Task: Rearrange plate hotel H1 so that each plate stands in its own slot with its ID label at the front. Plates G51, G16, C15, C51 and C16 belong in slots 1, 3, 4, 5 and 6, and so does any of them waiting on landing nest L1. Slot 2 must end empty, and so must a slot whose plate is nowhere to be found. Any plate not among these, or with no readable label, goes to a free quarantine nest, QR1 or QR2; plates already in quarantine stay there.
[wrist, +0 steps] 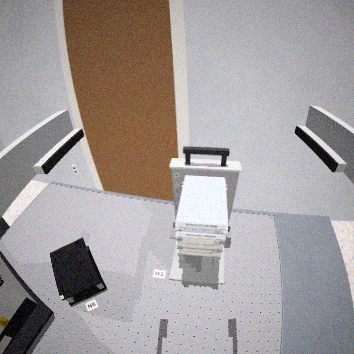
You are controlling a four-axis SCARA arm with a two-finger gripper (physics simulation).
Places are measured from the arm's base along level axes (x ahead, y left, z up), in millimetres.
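Pixels of known places: gripper, fingertip midpoint: (188, 111).
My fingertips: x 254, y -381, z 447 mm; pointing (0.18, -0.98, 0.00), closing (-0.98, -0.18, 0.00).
For each thing: its top centre in the pictures, then the offset to it from my fingertips. "*": a spot on its surface instead.
- Plate hotel H1 at a spot on its surface: (236, 172) * 59 mm back, 209 mm right, 183 mm down
- pale plate at its top centre: (203, 196) 1 mm ahead, 140 mm right, 194 mm down
- black nest at its top centre: (69, 264) 317 mm ahead, 1 mm left, 378 mm down
- tag N6 at its top centre: (91, 304) 236 mm ahead, 70 mm left, 434 mm down
- dark-edged device at a spot on its surface: (37, 320) * 341 mm ahead, 191 mm left, 400 mm down
Plate hotel H1 (236, 172) stands right of centre in the wrist view, with a black handle on top and its H1 tag (159, 274) on the deck at its left. A pale plate (202, 200) shows from above at the top of the stack. Edges of several more plates (200, 239) show under it, close together; the slots cannot be told apart and no ID label is readable. My gripper (188, 111) is open and empty, its fingers wide apart at the left and right of the view, above the deck. L1, QR1 and QR2 do not show.
A black nest (77, 270) with the tag N6 (91, 305) stands left of the hotel. Part of a dark-edged device (37, 320) shows at the lower left. A wall with a brown door panel (125, 100) is behind. A blue-grey strip (305, 265) lies at the right.
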